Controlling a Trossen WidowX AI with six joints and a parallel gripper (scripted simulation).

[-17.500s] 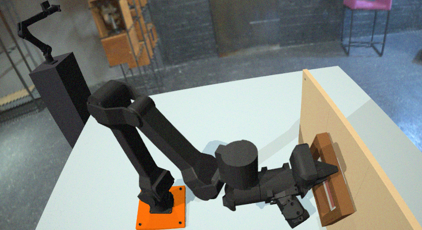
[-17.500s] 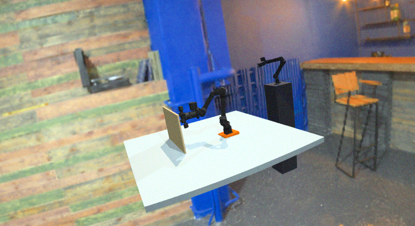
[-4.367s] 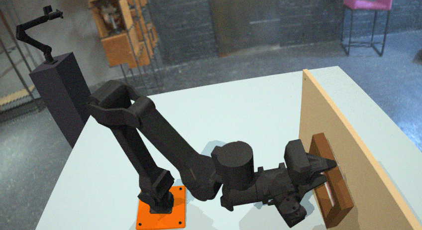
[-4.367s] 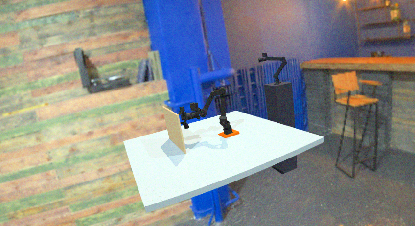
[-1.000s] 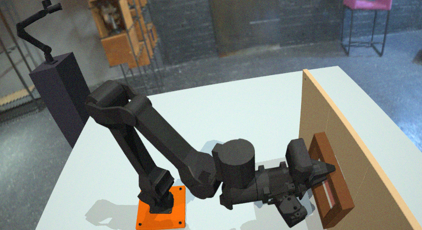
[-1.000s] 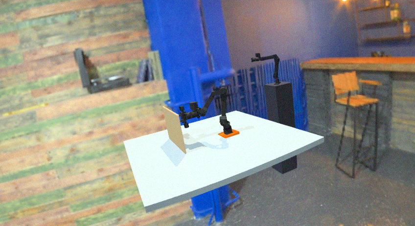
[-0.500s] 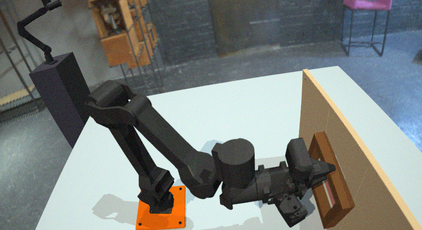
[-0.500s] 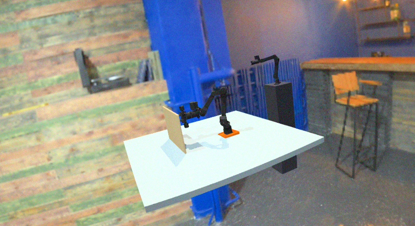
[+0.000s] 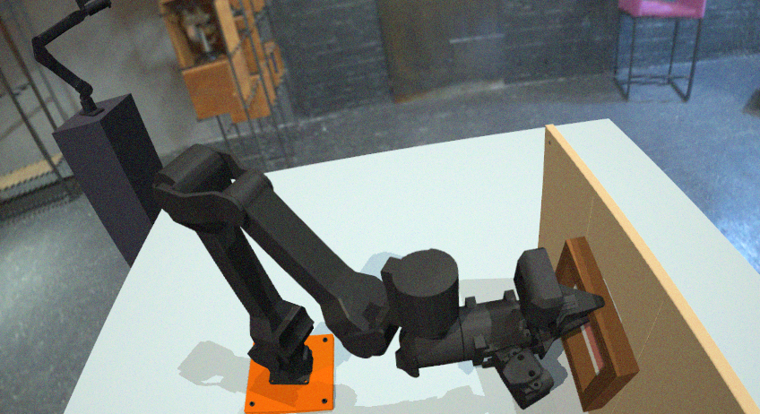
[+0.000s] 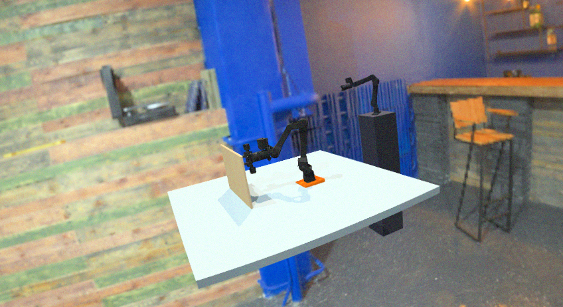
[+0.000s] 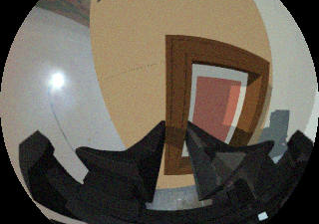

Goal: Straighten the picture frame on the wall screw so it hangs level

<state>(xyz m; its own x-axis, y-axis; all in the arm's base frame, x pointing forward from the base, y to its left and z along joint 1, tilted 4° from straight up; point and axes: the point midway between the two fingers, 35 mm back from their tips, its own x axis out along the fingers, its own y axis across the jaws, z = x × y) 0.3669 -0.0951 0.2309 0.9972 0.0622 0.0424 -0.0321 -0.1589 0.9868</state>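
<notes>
Right now my gripper tip is 50 mm above the brown picture frame and 10 mm to the right of it. From my gripper tip the other things lie so: tan wall board 60 mm below, 20 mm ahead, 10 mm to the left.
</notes>
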